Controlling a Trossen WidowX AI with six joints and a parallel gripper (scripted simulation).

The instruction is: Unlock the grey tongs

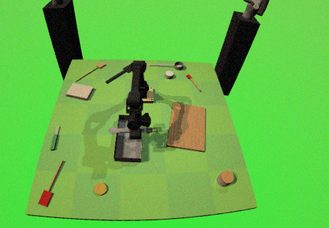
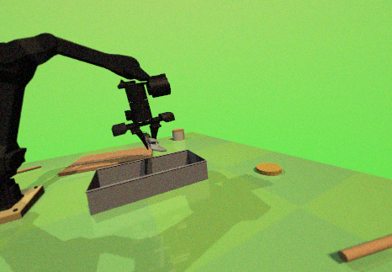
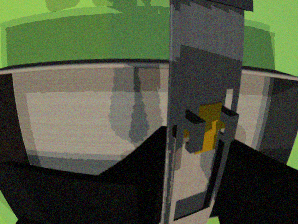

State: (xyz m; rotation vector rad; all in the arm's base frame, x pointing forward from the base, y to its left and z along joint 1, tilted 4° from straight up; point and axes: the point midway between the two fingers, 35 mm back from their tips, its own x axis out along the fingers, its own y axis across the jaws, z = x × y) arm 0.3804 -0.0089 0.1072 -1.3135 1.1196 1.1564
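The yellow lock piece is 20 mm to the left of my gripper tip and 40 mm above it. From my gripper tip the other things lie so: grey roasting tin (10 mm behind, 50 mm to the right, 70 mm below); red spatula (340 mm ahead, 470 mm to the right, 90 mm below); wooden board (140 mm behind, 330 mm to the left, 90 mm below).
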